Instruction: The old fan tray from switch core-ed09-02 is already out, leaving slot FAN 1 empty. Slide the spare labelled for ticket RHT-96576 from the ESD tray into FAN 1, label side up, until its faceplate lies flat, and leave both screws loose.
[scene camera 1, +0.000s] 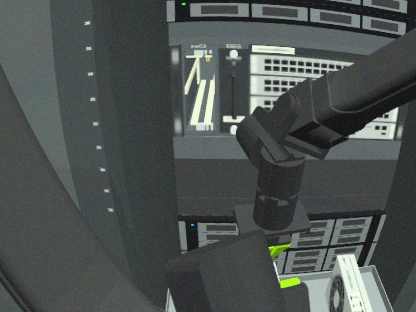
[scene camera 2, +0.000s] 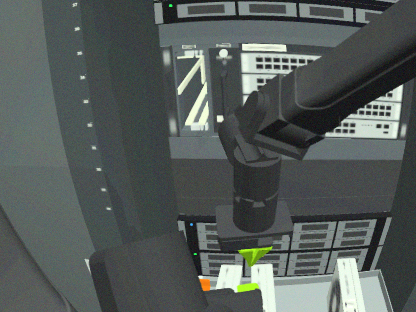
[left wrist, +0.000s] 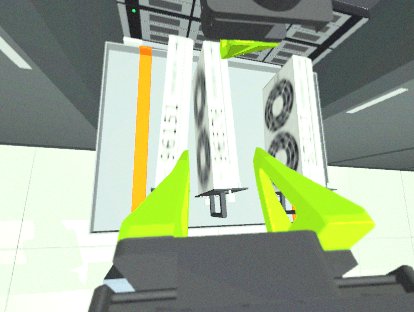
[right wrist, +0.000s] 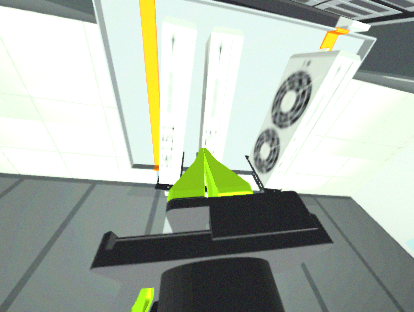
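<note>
The spare for ticket RHT-96576 (scene camera 2: 266, 282) (left wrist: 218, 120) (right wrist: 220, 90) is the middle of three white fan trays, standing on edge in the ESD tray (scene camera 2: 300, 295) (left wrist: 120, 125) (right wrist: 130, 90); its label is blurred. Its dark faceplate and handle face the near side. My right gripper (scene camera 2: 251, 261) (left wrist: 222, 53) (right wrist: 203, 152) is shut and empty, fingertips together; in its wrist view they overlap this spare's near end. My left gripper (scene camera 2: 247, 287) (left wrist: 221, 155) is half open and empty, the spare showing beyond and between its fingers. Slot FAN 1 (scene camera 1: 206, 70) (scene camera 2: 192, 100) is empty.
A fan tray labelled 96151 (left wrist: 175, 115) (right wrist: 176, 90) stands left of the spare; another tray (scene camera 1: 352, 285) (scene camera 2: 350, 285) (left wrist: 302, 120) stands at the right. A fitted fan tray (scene camera 1: 233, 90) is beside FAN 1. The right arm (scene camera 1: 350, 80) (scene camera 2: 340, 75) crosses the switch front.
</note>
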